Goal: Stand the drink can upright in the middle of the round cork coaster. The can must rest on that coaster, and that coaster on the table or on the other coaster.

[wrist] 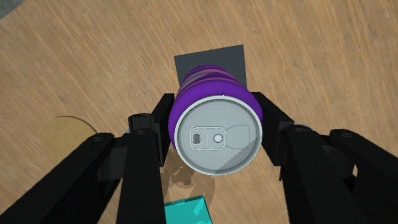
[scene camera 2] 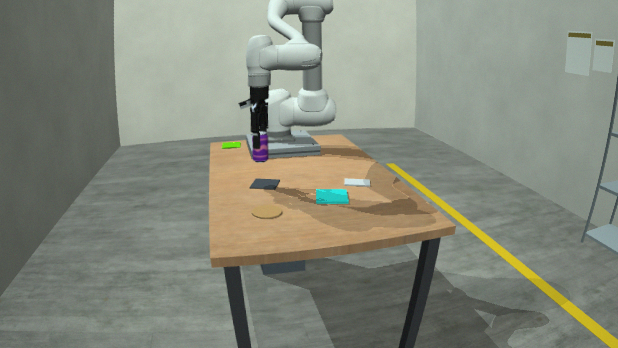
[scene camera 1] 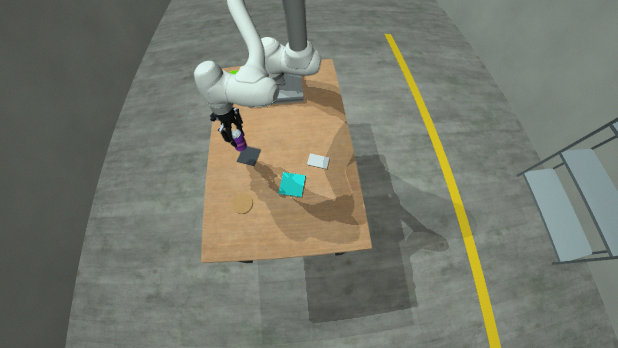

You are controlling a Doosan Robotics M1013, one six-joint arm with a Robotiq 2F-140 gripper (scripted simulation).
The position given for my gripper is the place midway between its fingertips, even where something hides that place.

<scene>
I see my gripper (scene camera 2: 260, 146), a drink can (wrist: 216, 125), a round cork coaster (wrist: 60, 136) and a dark grey square coaster (wrist: 232, 58).
My gripper is seen too in the wrist view (wrist: 212, 108).
</scene>
